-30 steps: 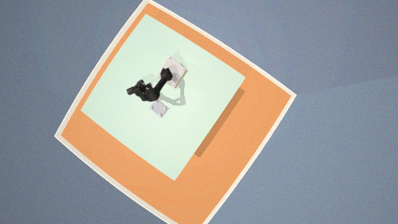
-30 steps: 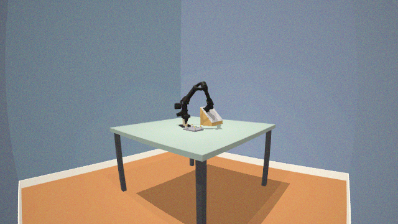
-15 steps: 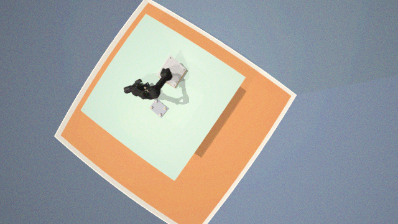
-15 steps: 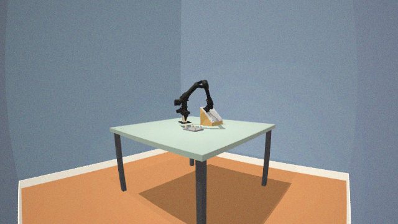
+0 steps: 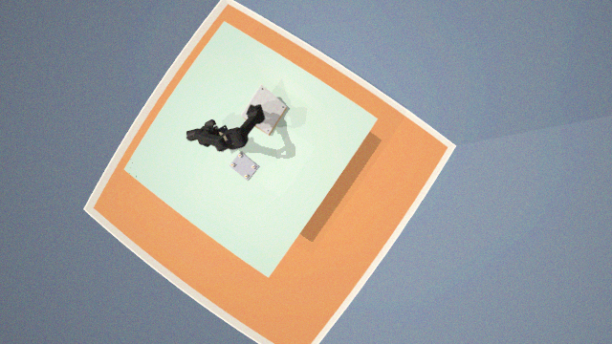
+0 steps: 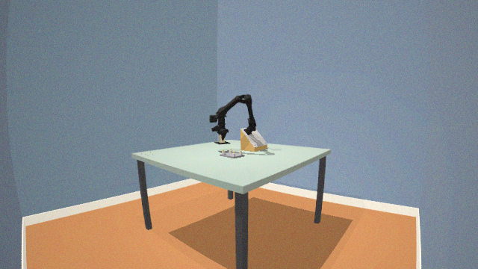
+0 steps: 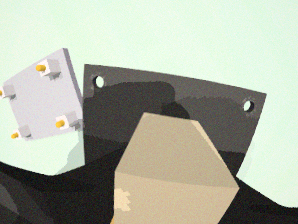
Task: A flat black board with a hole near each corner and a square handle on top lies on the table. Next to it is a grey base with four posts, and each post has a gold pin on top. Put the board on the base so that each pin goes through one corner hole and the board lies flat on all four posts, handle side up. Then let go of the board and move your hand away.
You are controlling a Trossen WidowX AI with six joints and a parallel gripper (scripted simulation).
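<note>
Now: the grey base 18 cm to the left of my gripper tip, 10 cm below it and 10 cm ahead of it. From my gripper tip the other things lie so: black board (right at my gripper tip).
</note>
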